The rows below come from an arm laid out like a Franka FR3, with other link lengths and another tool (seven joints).
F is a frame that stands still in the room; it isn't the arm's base.
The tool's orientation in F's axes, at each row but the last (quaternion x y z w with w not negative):
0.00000, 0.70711, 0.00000, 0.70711
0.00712, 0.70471, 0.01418, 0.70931
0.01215, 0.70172, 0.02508, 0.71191
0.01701, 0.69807, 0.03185, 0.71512
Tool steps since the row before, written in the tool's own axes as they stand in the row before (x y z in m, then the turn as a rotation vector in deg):
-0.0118, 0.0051, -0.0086, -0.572, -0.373, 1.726
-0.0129, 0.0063, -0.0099, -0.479, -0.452, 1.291
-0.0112, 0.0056, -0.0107, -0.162, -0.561, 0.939
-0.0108, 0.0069, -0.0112, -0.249, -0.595, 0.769
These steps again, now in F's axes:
-0.0086, 0.0051, 0.0118, 1.726, -0.373, 0.572
-0.0100, 0.0058, 0.0130, 1.292, -0.453, 0.474
-0.0110, 0.0048, 0.0113, 0.947, -0.552, 0.146
-0.0116, 0.0059, 0.0110, 0.776, -0.595, 0.226

